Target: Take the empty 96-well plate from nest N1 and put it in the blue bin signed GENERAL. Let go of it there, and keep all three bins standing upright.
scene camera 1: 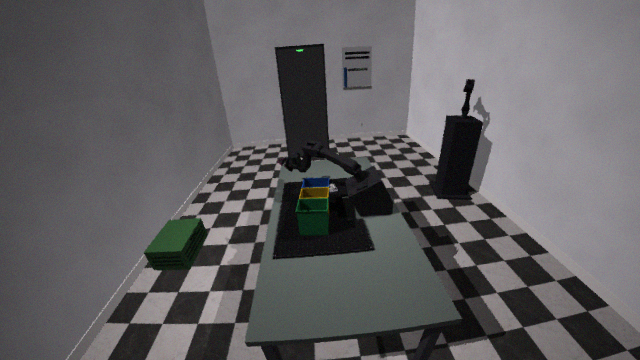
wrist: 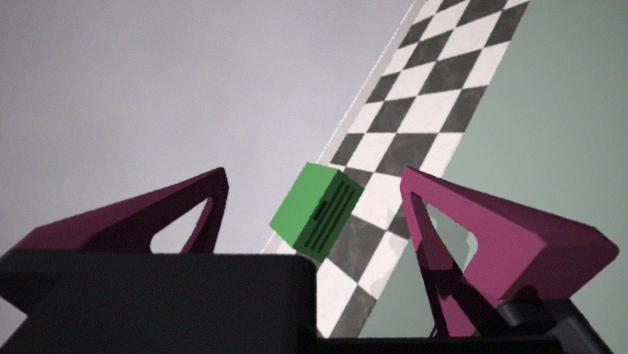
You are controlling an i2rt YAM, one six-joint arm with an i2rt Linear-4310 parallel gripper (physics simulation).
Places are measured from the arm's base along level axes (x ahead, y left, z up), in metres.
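Pixels of known places: gripper, fingertip midpoint: [scene camera 1: 281,163] [wrist: 314,176]; arm's base, link origin: [scene camera 1: 362,180].
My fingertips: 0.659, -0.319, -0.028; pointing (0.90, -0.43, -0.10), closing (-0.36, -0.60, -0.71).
Note:
Ahead of a thing's pixels: the offset from my fingertips to its middle, as dx, dy, dz. Level surfaces: height alone.
Three bins stand upright in a row in the scene view: the blue bin @(-0.350, +0.330, -0.078) [scene camera 1: 316,182] at the back, a yellow bin @(-0.363, +0.462, -0.078) [scene camera 1: 314,193] in the middle and a green bin @(-0.376, +0.594, -0.078) [scene camera 1: 313,221] in front. The signs on them cannot be read. A small whitish thing @(-0.387, +0.120, -0.149) [scene camera 1: 333,187] shows just right of the blue bin, too small to tell whether it is the 96-well plate; nest N1 cannot be made out. My gripper [scene camera 1: 283,163] [wrist: 314,176] is open, its magenta fingers wide apart with nothing between them. It is raised behind and left of the blue bin.
The bins stand on a black mat @(dz -0.168) [scene camera 1: 325,247] on the green table @(dz -0.180) [scene camera 1: 345,295]. The arm's dark base [scene camera 1: 372,197] is right of the bins. A green slatted crate [scene camera 1: 175,237] [wrist: 312,205] lies on the floor left of the table. A dark pedestal [scene camera 1: 457,157] stands at the right wall.

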